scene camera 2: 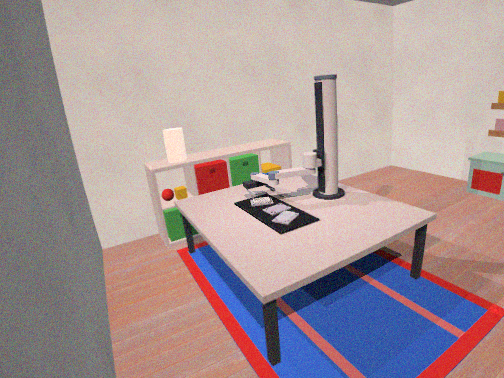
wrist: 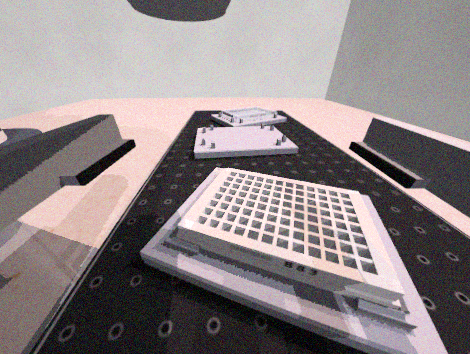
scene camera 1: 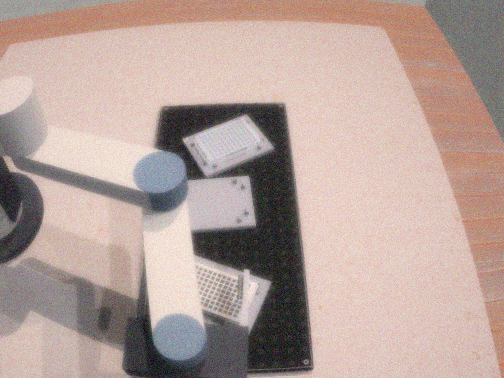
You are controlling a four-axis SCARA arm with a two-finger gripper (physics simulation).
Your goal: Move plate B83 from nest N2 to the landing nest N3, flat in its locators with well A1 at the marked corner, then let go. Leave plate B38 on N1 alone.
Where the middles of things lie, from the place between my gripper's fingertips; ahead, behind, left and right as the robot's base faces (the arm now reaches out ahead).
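My gripper: 190 mm to the right of the grey nest (scene camera 1: 220, 204), 70 mm above it, 20 mm short of it.
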